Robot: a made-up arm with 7 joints.
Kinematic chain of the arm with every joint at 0, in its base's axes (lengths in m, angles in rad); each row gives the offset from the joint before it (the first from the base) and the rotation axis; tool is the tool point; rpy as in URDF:
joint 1: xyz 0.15 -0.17 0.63 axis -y
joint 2: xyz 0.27 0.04 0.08 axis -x
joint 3: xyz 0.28 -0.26 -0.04 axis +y
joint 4: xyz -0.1 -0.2 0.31 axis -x
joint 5: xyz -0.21 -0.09 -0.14 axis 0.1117 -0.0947 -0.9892
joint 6: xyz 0.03 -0.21 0 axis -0.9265 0.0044 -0.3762
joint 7: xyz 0 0.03 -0.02 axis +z
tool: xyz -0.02 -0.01 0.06 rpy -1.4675 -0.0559 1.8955
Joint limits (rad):
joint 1: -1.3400..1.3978
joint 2: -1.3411..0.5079
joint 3: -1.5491..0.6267
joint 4: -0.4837..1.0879
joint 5: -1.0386..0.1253
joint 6: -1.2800..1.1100
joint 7: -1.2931..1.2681
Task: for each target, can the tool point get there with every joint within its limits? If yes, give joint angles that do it. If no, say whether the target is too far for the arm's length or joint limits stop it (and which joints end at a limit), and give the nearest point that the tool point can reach.
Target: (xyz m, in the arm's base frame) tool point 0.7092 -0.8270 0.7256
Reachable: yes | joints 0.9138 -1.1333 0.1156 0.8404 -0.4964 -0.6838 0.4488
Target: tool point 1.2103 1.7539 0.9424
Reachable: no: too far | nearest point 0.9452 0.0736 0.8643 | short by 1.703 m
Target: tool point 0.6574 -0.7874 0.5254
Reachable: yes | joints 0.7741 -1.1260 0.1113 0.5788 0.0016 -0.2310 -0.6797
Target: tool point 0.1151 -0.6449 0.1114
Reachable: yes | joints -0.7239 -0.4972 -1.0791 -0.2998 -0.2500 0.2575 0.7750
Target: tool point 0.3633 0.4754 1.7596
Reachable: no: joint limits stop it (at a limit: joint 2, joint 4, joint 5, joint 7) | nearest point 0.3532 -0.4326 1.7061 | short by 0.910 m
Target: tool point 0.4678 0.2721 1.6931
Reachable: no: joint limits stop it (at a limit: joint 2, joint 4, joint 5, joint 7) | nearest point 0.4610 -0.4321 1.6704 | short by 0.705 m
